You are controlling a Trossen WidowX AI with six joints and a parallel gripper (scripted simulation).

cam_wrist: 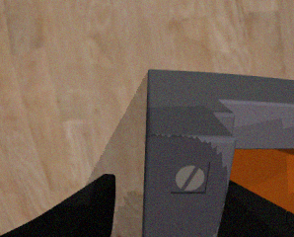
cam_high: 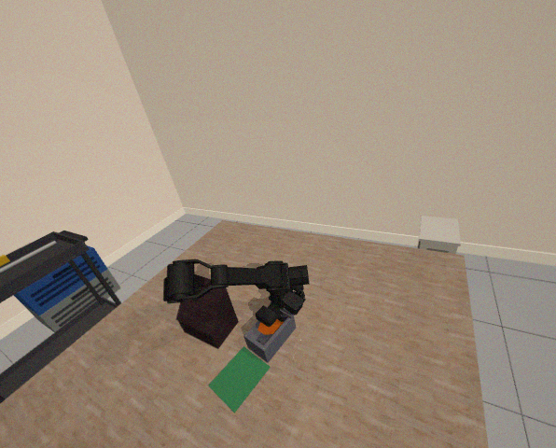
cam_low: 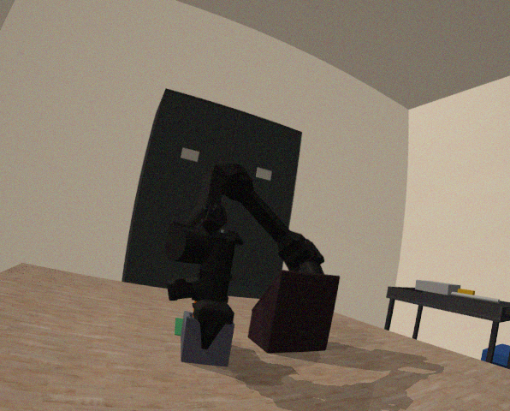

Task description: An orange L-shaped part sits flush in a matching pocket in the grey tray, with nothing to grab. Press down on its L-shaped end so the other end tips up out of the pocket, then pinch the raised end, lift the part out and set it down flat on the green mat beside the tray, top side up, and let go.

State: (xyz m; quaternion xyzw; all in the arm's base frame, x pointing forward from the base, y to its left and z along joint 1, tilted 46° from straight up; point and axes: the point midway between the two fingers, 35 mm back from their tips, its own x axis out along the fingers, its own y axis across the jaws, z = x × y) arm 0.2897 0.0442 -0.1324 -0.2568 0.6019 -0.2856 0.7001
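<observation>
The orange L-shaped part is 1 cm behind my gripper tip, 5 cm to the right of it and 1 cm above it. From my gripper tip the other things lie so: green mat: 2 cm behind, 22 cm to the right, 5 cm below.
</observation>
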